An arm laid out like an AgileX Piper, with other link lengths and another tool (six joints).
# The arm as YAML. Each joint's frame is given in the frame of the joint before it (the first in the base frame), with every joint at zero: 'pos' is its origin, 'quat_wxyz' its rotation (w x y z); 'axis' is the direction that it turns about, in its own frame. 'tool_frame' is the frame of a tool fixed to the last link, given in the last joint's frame.
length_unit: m
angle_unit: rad
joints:
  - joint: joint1
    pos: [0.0, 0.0, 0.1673]
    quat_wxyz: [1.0, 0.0, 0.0, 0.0]
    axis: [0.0, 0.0, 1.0]
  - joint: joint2
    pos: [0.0, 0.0, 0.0]
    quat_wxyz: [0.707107, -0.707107, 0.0, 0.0]
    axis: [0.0, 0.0, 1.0]
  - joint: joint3
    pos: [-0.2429, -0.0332, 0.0]
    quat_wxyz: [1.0, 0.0, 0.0, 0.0]
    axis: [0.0, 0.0, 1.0]
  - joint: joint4
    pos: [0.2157, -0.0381, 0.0]
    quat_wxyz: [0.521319, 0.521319, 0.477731, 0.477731]
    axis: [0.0, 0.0, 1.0]
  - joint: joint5
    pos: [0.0, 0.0, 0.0]
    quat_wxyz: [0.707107, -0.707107, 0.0, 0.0]
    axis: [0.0, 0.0, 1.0]
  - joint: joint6
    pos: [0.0, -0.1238, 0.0]
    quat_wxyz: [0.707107, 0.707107, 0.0, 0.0]
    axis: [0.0, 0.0, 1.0]
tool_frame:
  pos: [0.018, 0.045, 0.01]
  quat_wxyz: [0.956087, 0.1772, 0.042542, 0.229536]
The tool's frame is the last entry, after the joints.
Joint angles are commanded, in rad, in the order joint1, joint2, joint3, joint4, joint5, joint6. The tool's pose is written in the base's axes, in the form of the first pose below.
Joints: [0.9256, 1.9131, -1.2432, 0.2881, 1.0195, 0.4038]
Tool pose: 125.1 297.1 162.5; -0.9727 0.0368 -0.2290; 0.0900 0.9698 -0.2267; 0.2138 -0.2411 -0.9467
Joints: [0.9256, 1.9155, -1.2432, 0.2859, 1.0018, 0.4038]
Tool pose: 126.9 298.5 161.6; -0.9750 0.0426 -0.2179; 0.0911 0.9718 -0.2176; 0.2025 -0.2320 -0.9514
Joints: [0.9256, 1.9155, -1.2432, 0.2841, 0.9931, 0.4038]
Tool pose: 127.9 299.2 161.4; -0.9764 0.0453 -0.2112; 0.0911 0.9729 -0.2127; 0.1958 -0.2269 -0.9540
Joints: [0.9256, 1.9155, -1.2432, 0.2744, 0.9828, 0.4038]
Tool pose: 129.3 299.3 160.8; -0.9793 0.0454 -0.1975; 0.0878 0.9735 -0.2113; 0.1826 -0.2242 -0.9573
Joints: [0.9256, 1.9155, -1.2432, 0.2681, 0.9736, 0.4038]
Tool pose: 130.5 299.6 160.4; -0.9813 0.0464 -0.1870; 0.0858 0.9742 -0.2086; 0.1725 -0.2207 -0.9600
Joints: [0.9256, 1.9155, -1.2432, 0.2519, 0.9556, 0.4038]
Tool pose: 133.0 299.8 159.4; -0.9854 0.0465 -0.1635; 0.0801 0.9754 -0.2054; 0.1499 -0.2155 -0.9649
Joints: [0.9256, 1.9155, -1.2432, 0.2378, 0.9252, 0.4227]
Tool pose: 137.3 302.0 158.7; -0.9877 0.0687 -0.1405; 0.0952 0.9769 -0.1914; 0.1241 -0.2024 -0.9714
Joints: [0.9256, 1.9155, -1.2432, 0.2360, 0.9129, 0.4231]
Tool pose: 138.6 303.1 158.7; -0.9887 0.0724 -0.1315; 0.0960 0.9783 -0.1837; 0.1153 -0.1943 -0.9741
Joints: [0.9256, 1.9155, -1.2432, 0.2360, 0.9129, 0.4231]
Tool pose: 138.6 303.1 158.7; -0.9887 0.0724 -0.1315; 0.0960 0.9783 -0.1837; 0.1153 -0.1943 -0.9741
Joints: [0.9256, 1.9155, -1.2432, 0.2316, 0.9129, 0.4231]
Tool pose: 138.8 302.7 158.5; -0.9892 0.0706 -0.1282; 0.0939 0.9780 -0.1862; 0.1122 -0.1962 -0.9741
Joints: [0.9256, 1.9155, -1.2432, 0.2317, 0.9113, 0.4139]
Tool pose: 138.6 302.5 158.5; -0.9903 0.0626 -0.1240; 0.0851 0.9790 -0.1853; 0.1097 -0.1941 -0.9748
